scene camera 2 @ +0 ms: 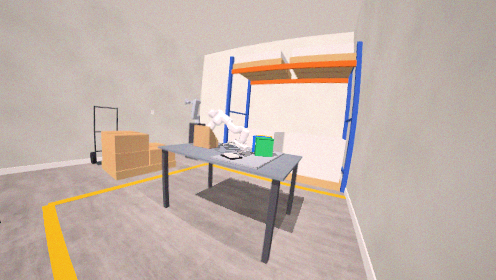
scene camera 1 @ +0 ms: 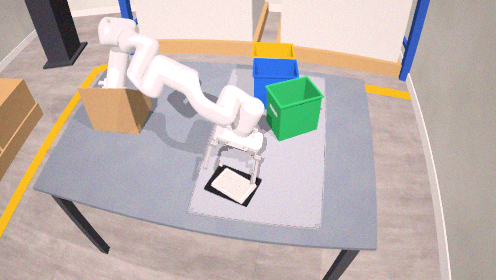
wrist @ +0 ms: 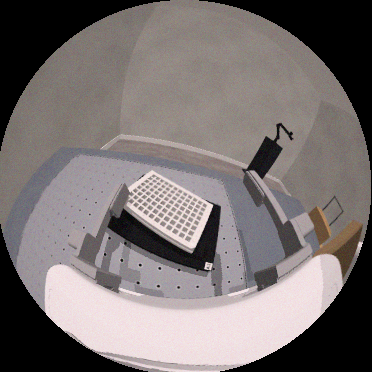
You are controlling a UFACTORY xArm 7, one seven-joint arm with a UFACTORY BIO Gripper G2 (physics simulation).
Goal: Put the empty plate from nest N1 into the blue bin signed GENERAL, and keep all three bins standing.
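Frame: origin at the arm's base, x ahead, y left, z up, level; centimetres.
Where they show: hand at its tool point: [scene camera 2: 231, 149] [scene camera 1: 229, 170] [wrist: 183, 194]; arm's base at its link origin: [scene camera 2: 207, 132] [scene camera 1: 115, 89].
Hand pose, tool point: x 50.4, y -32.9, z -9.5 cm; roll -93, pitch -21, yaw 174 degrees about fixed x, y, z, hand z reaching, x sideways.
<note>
Things, the pixels of their top centre, and the offset from my tool point. "spot": a spot on its surface instead. Level surfaces: height alone.
- black nest at a spot on its surface: [wrist: 206, 250] spot: dz -5.8, dx -4.1, dy +4.8 cm
- yellow bin at its top centre: [scene camera 1: 273, 49] dz +11.4, dx +15.6, dy +55.4 cm
- green bin at its top centre: [scene camera 1: 294, 90] [scene camera 2: 264, 137] dz +10.8, dx +22.5, dy +28.2 cm
- perforated light board at its surface level: dz -7.1 cm
- grey table at its surface level: dz -8.5 cm
A white plate with a grid of wells [scene camera 1: 233, 185] [scene camera 2: 231, 156] [wrist: 170, 210] lies on a black nest [scene camera 1: 218, 192] [wrist: 206, 250]. The small white tag on the nest is too blurred to read surely. My gripper [scene camera 1: 230, 174] [wrist: 186, 194] is open and empty. In the wrist view its left finger is beside the plate's left corner, and its right finger stands well clear on the right. The blue bin [scene camera 1: 260, 89] [scene camera 2: 255, 145] stands upright between the yellow bin [scene camera 1: 273, 48] behind it and the green bin [scene camera 1: 295, 115] [scene camera 2: 264, 147] in front. The blue bin's sign does not show.
A perforated light board [scene camera 1: 285, 200] lies on the grey table [scene camera 1: 125, 175] under nest and bins. A brown box-like panel [scene camera 1: 112, 112] [scene camera 2: 202, 136] stands by the arm's base. A shelf rack [scene camera 2: 357, 100] stands behind the table. Cardboard boxes [scene camera 2: 125, 150] are on the floor at left.
</note>
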